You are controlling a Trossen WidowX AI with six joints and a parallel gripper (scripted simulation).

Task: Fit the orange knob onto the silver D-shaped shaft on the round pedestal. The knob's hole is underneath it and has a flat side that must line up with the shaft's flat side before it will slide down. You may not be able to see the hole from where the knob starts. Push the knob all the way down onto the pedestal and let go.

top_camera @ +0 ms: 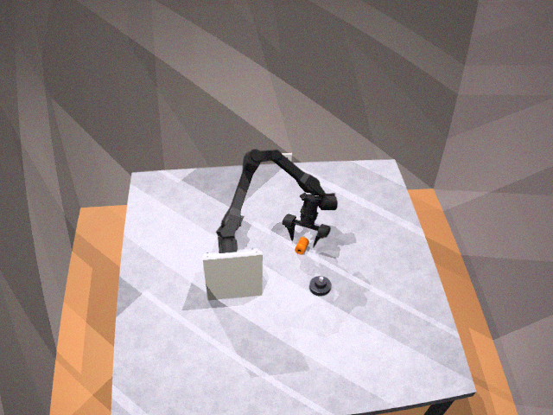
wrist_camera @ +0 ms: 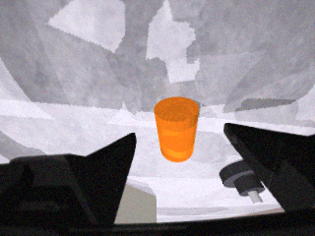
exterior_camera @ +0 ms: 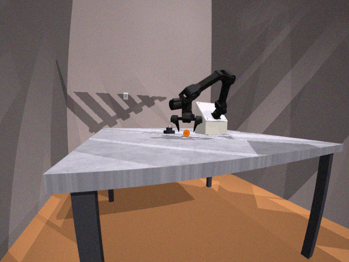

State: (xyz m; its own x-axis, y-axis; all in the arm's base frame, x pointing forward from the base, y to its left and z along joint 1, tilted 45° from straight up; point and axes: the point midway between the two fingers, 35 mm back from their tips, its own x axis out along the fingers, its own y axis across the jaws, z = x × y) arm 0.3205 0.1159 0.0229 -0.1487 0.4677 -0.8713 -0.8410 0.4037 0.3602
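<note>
My gripper tip is now 1 cm to the right of the orange knob and 1 cm above it. From my gripper tip the other things lie so: dark round pedestal (21 cm to the right, 2 cm ahead).
</note>
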